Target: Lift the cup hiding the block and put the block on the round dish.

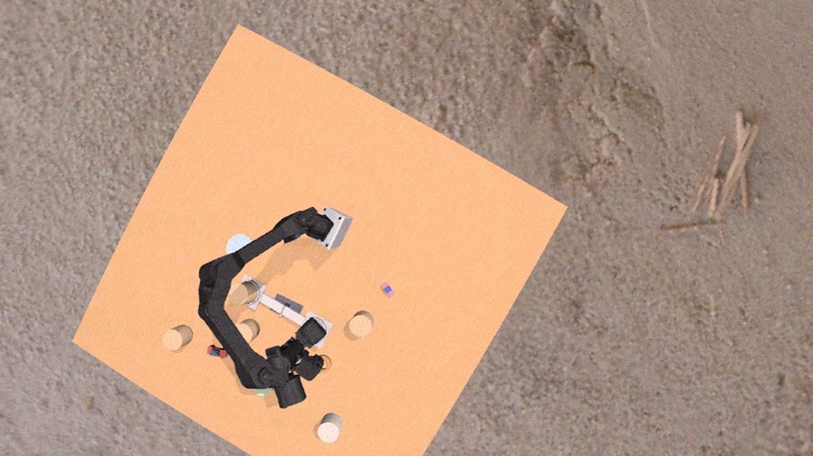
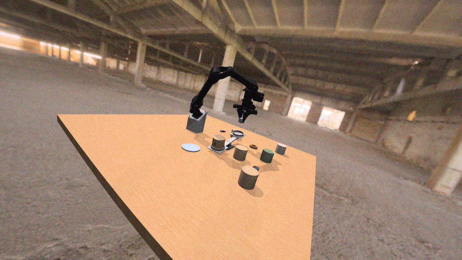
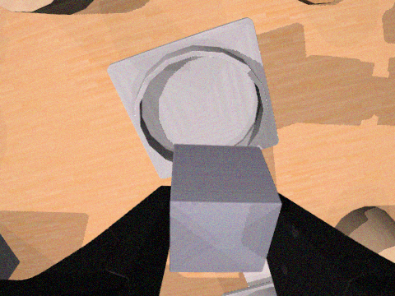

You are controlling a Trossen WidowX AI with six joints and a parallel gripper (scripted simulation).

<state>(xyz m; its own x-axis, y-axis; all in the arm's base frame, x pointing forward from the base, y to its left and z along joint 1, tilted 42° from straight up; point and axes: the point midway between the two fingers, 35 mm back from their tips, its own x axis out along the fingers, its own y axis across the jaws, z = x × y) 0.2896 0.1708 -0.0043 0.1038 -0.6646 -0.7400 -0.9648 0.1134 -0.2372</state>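
Right now the pale blue round dish is 7 cm behind my gripper tip, 36 cm to the right of it and 17 cm below it. From my gripper tip the other things lie so: balance 2 cm ahead, 12 cm to the right, 13 cm below; pink-blue piece 23 cm behind, 14 cm to the left, 17 cm below; brown ring 11 cm ahead, 9 cm to the left, 16 cm below.
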